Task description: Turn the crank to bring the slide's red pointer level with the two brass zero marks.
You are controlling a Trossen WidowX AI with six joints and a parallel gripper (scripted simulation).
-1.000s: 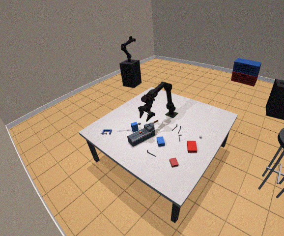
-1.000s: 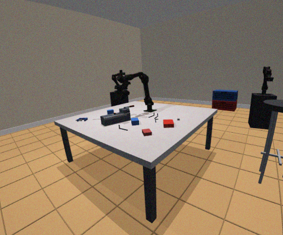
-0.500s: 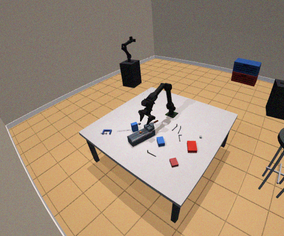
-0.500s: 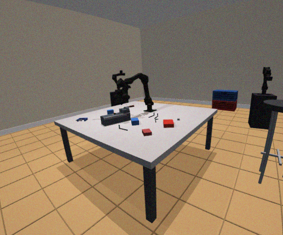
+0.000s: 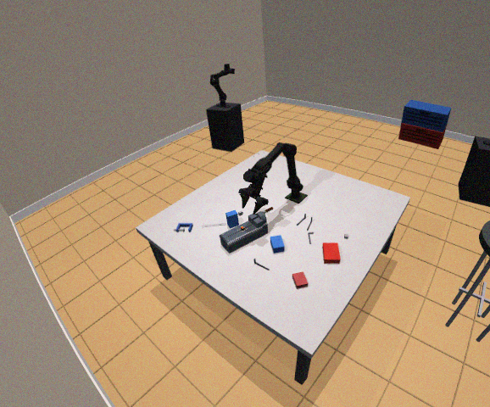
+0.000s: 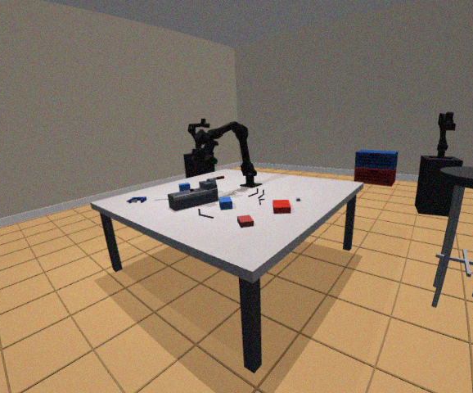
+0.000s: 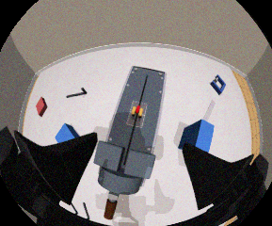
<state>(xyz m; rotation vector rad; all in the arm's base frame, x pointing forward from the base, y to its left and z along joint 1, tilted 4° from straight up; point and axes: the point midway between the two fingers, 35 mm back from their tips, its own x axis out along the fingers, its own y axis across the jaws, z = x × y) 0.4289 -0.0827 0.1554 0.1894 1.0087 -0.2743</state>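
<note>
Now: the brown crank handle 110 mm behind my gripper tip, 70 mm to the left of it and 40 mm below it. The rest, counted from my gripper tip: red pointer (80 mm below, 60 mm ahead, 10 mm to the right).
</note>
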